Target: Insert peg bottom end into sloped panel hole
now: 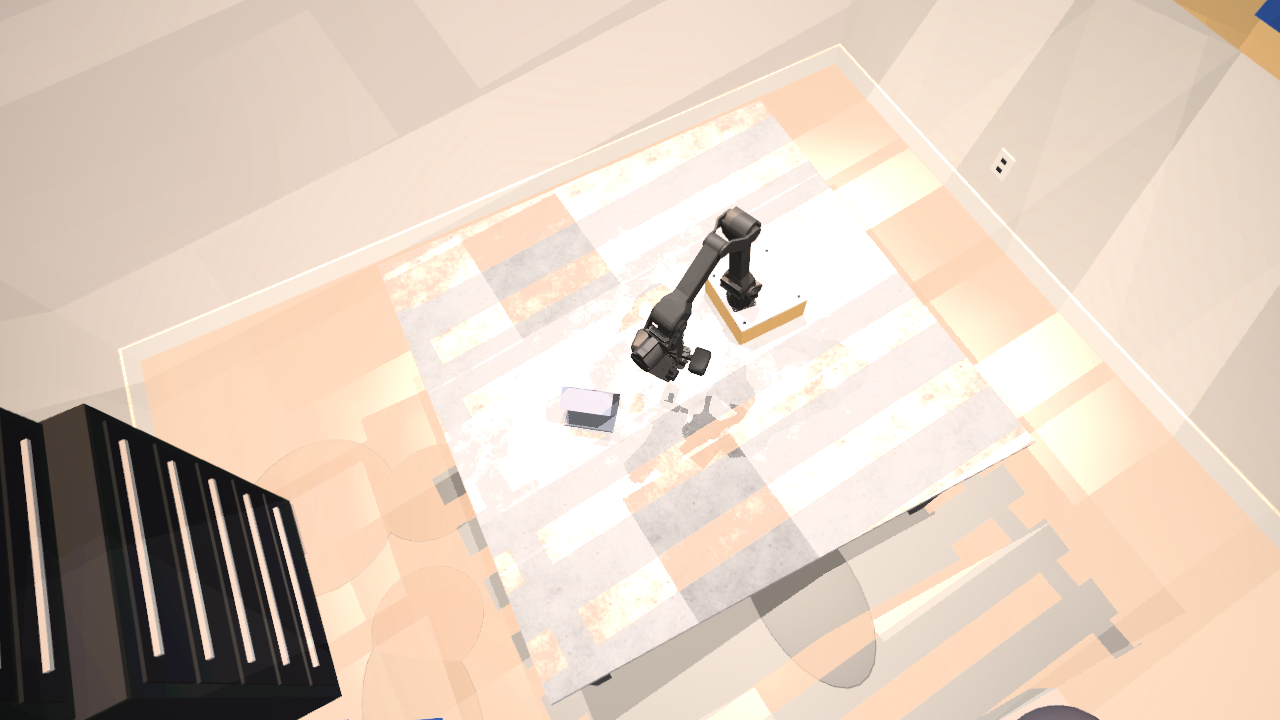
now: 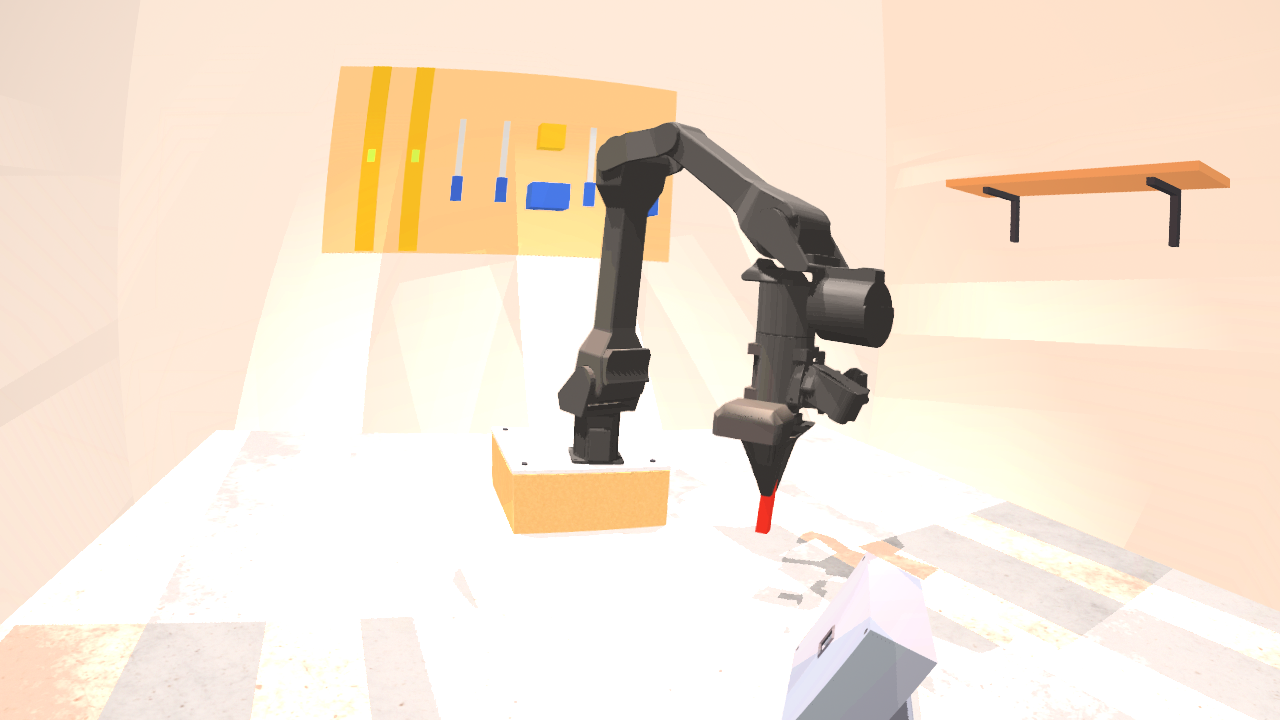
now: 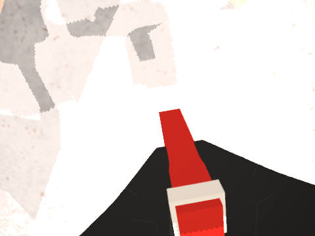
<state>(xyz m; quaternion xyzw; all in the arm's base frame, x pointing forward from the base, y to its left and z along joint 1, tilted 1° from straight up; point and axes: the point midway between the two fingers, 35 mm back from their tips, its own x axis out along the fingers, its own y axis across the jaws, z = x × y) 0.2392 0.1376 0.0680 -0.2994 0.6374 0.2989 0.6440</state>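
Now: gripper tip 22 cm short of the sloped panel and 6 cm above it. Round my gripper tip: red square peg: 2 cm above.
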